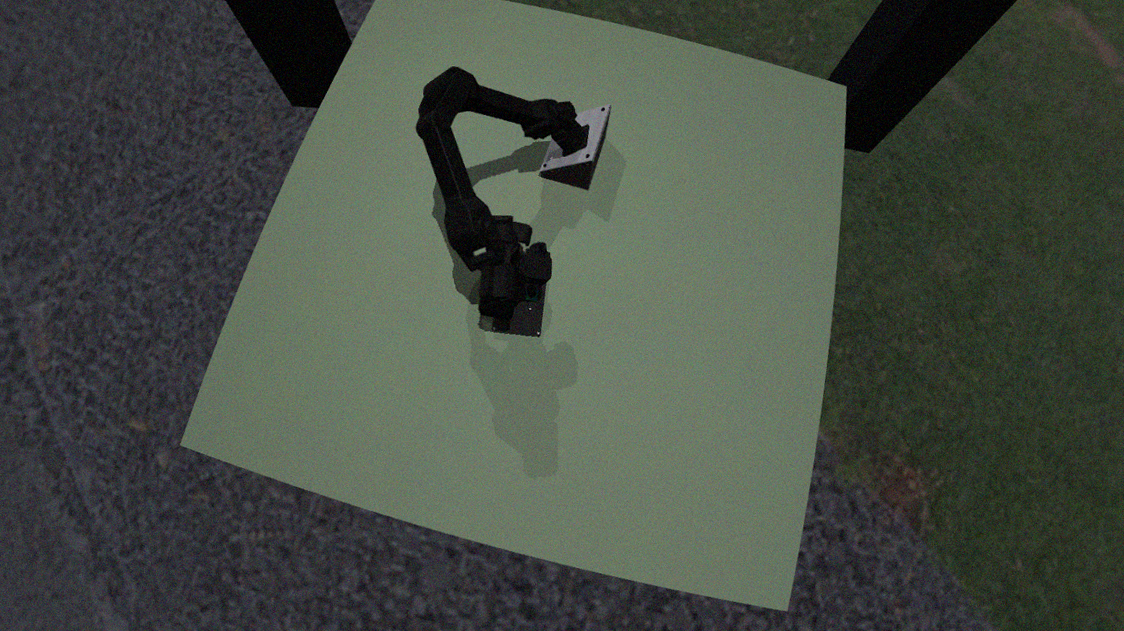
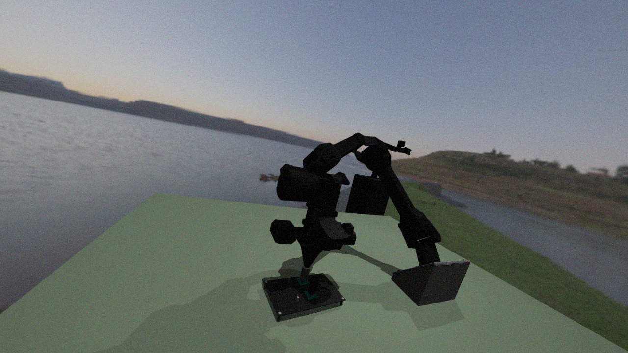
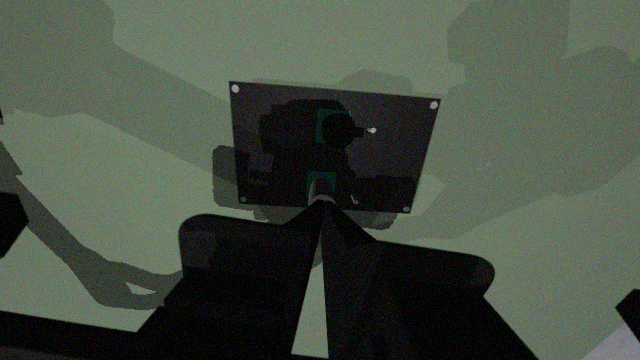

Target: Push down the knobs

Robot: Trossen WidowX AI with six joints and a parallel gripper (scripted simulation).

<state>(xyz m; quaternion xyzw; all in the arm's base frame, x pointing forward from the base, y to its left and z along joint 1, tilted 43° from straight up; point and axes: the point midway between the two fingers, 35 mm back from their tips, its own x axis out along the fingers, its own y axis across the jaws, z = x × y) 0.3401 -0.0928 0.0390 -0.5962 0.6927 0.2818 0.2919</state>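
Right now the pale knob is 20 mm below my gripper tip.
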